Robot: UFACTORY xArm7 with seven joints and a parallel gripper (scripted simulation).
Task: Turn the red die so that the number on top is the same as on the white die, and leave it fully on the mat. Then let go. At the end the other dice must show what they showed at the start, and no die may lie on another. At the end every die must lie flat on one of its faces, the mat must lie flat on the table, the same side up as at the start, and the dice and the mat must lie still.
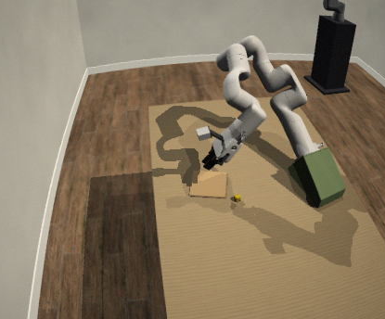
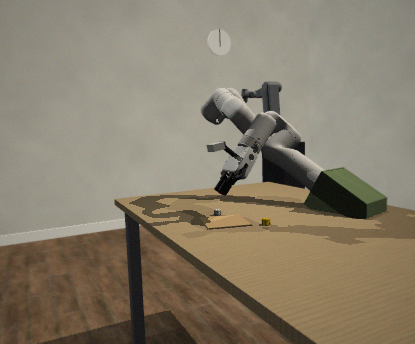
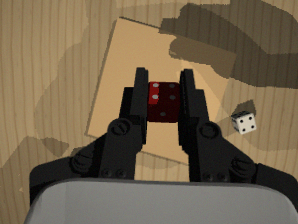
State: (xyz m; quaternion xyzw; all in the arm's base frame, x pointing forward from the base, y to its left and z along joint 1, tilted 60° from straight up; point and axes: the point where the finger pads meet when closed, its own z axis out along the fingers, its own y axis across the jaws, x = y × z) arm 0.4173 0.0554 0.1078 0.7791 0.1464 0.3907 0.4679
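Now: the tan mat 11 cm below my hand. From my hand the other things lie so: white die: 11 cm below, 9 cm to the right, 4 cm behind; then yellow die: 12 cm to the left, 11 cm below, 8 cm behind; then red die: 1 cm below.
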